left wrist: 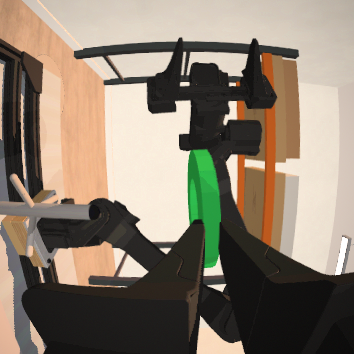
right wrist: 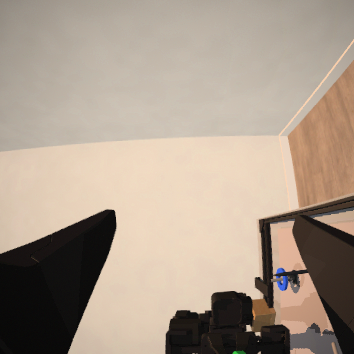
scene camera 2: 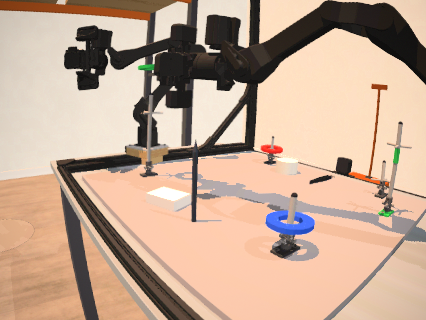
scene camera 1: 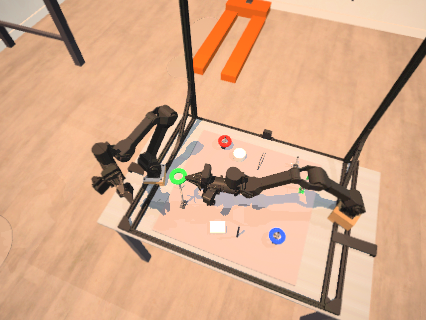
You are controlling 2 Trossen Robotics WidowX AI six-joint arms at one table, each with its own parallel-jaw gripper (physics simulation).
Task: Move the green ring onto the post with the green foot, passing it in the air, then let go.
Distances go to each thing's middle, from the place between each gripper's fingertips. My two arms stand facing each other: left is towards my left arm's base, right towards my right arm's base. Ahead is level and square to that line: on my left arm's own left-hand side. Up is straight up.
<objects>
Now: the green ring (left wrist: 203, 202) 3 cm to the right of my left hand. Also, from my left hand: white block (scene camera 2: 164, 197) 7 cm ahead, 15 cm to the left, 27 cm below; blue ring (scene camera 2: 273, 220) 6 cm ahead, 41 cm to the left, 23 cm below.
Now: right hand 15 cm past the green ring, 14 cm to the right of it and 4 cm above it. From my right hand the other things lie so: white block: 8 cm behind, 31 cm to the left, 31 cm below; then blue ring: 9 cm behind, 57 cm to the left, 27 cm below.
</objects>
